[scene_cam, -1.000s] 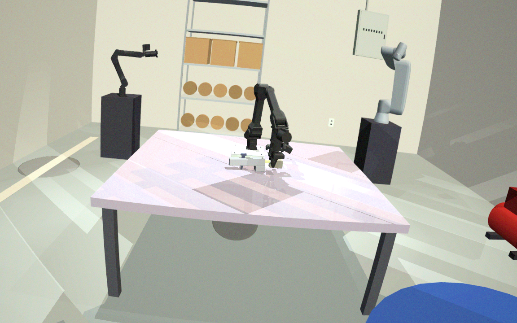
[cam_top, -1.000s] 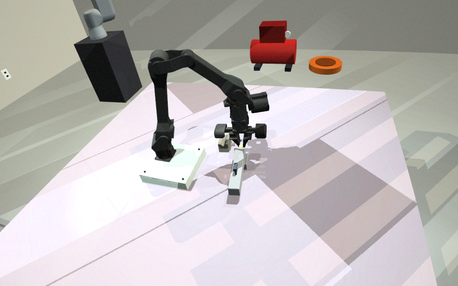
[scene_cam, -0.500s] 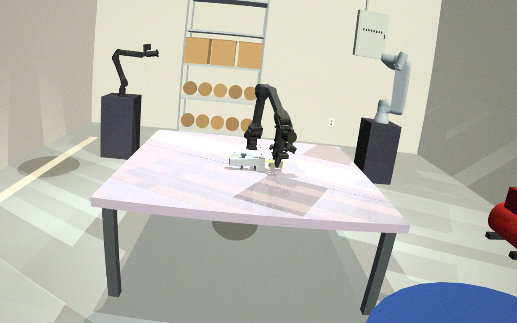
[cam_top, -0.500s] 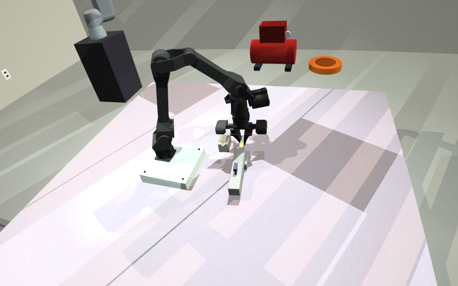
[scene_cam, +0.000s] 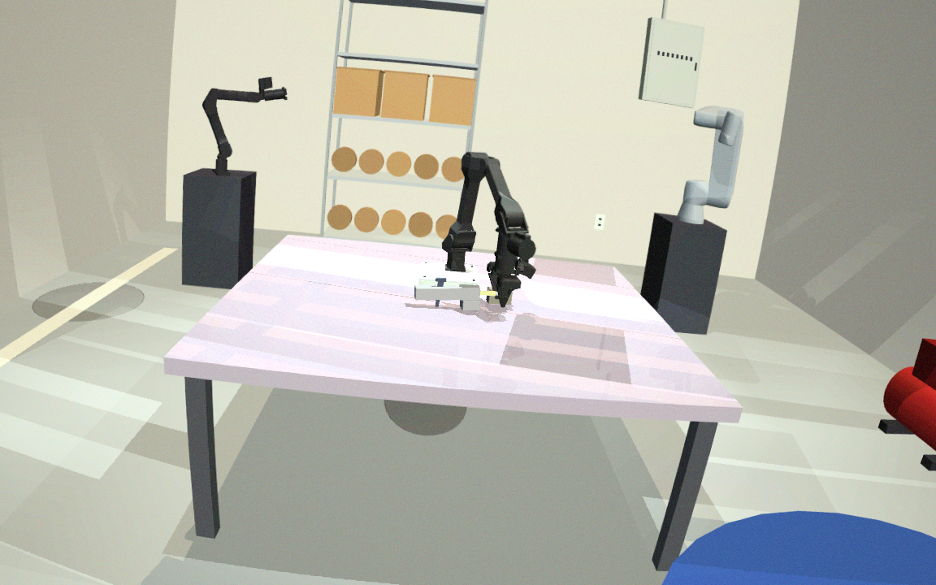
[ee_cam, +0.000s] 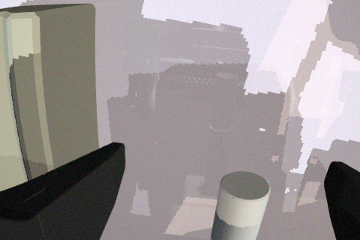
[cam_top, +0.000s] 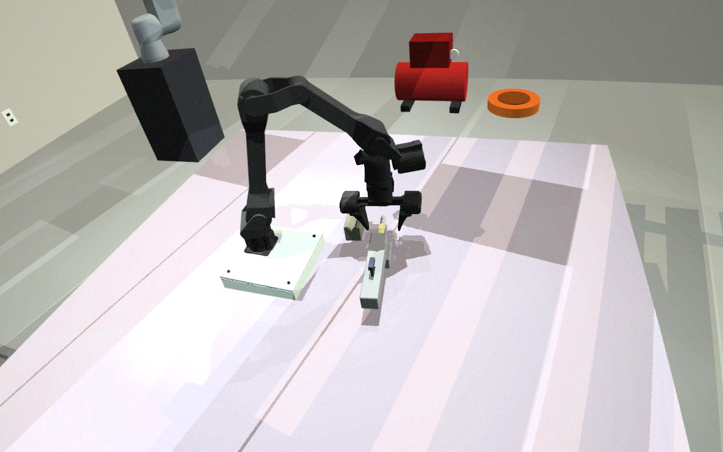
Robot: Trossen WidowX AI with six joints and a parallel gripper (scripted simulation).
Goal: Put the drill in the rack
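My gripper tip is 1 cm short of the drill, 5 cm to the left of it and 3 cm below it. From my gripper tip the other things lie so: dark blue key 2 cm ahead, 18 cm to the right, 3 cm above; then rack 8 cm behind, 1 cm to the left; then pale housing block 2 cm ahead, 15 cm to the right, 2 cm above.
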